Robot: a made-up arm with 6 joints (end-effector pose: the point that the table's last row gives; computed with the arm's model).
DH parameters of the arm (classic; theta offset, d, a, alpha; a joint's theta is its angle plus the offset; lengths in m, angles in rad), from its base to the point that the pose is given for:
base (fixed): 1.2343 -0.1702 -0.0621 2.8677
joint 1: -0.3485 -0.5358 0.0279 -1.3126
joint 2: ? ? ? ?
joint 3: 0 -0.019 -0.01 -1.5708
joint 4: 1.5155 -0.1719 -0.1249 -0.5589
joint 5: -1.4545 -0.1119 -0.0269 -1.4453
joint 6: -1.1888 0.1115 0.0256 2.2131
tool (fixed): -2.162 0.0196 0 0
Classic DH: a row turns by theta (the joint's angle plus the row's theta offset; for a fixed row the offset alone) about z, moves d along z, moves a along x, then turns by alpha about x.
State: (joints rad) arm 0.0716 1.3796 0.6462 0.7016 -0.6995 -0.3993
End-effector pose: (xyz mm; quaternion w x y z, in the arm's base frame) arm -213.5 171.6 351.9 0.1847 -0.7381 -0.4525 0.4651
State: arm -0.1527 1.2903 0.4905 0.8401 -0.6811 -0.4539
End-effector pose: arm -276.4 125.4 346.0 0.0911 -0.6607 -0.5624 0.4887
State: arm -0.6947 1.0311 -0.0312 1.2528 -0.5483 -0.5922
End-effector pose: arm -305.1 -65.4 402.5 0.0368 0.3102 0.7781 -0.5449
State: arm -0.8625 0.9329 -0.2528 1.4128 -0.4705 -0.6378
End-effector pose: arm -261.1 -109.1 446.7 0.0270 0.1632 0.7924 -0.5871
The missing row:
joint 2: -1.4783 0.0843 -0.026 1.5708
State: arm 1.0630 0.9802 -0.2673 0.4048 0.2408 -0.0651
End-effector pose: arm -316.5 90.1 362.1 0.0690 -0.7918 -0.5484 0.2599
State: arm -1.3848 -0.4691 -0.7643 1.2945 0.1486 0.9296
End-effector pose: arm -327.9 -46.8 497.6 0.2694 -0.5762 0.5492 -0.5420
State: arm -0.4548 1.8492 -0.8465 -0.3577 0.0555 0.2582
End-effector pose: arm -138.7 -218.0 290.6 0.4412 -0.1510 0.8709 -0.1549
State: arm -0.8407 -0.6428 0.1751 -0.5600 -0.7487 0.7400
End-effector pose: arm -204.2 -124.1 371.0 0.4454 0.0812 -0.5015 -0.7372
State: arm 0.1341 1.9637 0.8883 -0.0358 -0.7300 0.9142
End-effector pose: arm -126.2 192.8 391.3 0.1841 -0.3605 -0.8354 0.3719
